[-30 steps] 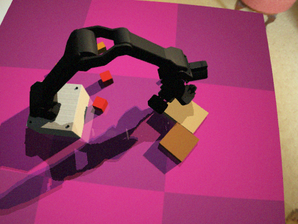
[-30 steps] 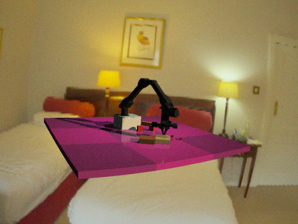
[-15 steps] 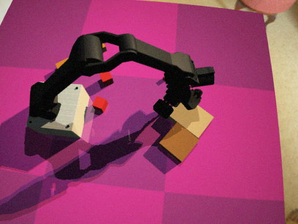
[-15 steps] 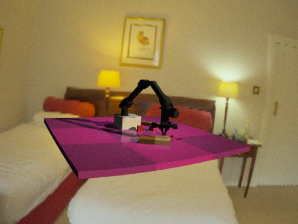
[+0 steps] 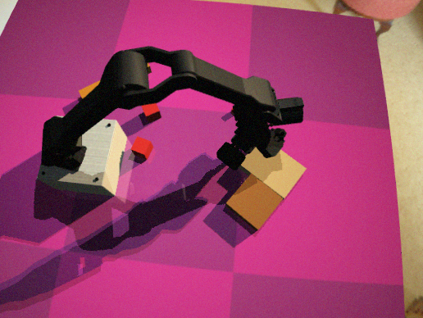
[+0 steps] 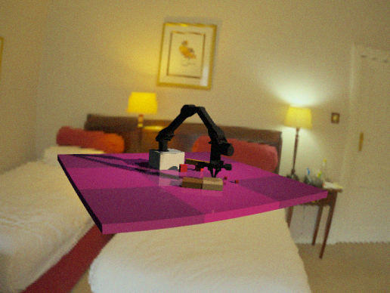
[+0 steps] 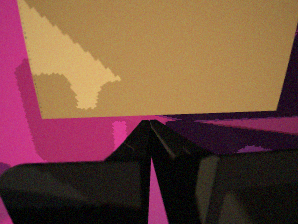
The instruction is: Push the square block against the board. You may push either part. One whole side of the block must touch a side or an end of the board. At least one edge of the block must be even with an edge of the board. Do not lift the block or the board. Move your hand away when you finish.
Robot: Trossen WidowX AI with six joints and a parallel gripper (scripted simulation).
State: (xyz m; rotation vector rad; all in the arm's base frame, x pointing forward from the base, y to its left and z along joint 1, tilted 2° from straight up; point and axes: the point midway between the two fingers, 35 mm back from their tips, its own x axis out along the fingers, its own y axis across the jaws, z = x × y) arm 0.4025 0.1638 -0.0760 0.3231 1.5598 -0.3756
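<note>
Right now my gripper tip is 140 mm to the left of the orange-brown square block, 50 mm short of it and 10 mm below it. From my gripper tip the other things lie so: tan flat board: 80 mm ahead, 40 mm to the right, 10 mm above; long orange bar: 420 mm behind, 110 mm to the left, 10 mm above.
</note>
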